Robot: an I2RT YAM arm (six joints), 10 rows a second.
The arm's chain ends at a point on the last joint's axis. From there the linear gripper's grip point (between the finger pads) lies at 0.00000 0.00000 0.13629 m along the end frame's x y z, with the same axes.
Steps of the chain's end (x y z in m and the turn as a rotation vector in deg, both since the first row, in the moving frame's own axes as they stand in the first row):
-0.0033 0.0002 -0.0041 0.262 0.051 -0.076
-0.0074 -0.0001 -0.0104 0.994 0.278 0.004
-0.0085 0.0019 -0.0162 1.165 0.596 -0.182
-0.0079 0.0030 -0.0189 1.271 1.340 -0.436
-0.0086 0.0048 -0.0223 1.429 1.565 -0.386
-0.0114 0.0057 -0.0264 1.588 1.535 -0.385
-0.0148 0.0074 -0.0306 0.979 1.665 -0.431
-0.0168 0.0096 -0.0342 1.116 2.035 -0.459
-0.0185 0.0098 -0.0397 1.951 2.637 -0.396
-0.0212 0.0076 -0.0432 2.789 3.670 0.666
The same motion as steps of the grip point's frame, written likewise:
-0.0032 -0.0004 -0.0041 0.262 0.051 -0.076
-0.0067 -0.0025 -0.0104 0.994 0.278 0.004
-0.0071 -0.0009 -0.0162 1.165 0.596 -0.182
-0.0047 0.0000 -0.0190 1.271 1.340 -0.436
-0.0049 0.0014 -0.0224 1.429 1.565 -0.386
-0.0078 0.0019 -0.0265 1.588 1.535 -0.385
-0.0108 0.0051 -0.0307 0.979 1.665 -0.431
-0.0120 0.0069 -0.0343 1.116 2.035 -0.459
-0.0122 0.0051 -0.0399 1.951 2.637 -0.396
-0.0124 0.0010 -0.0436 2.789 3.670 0.666

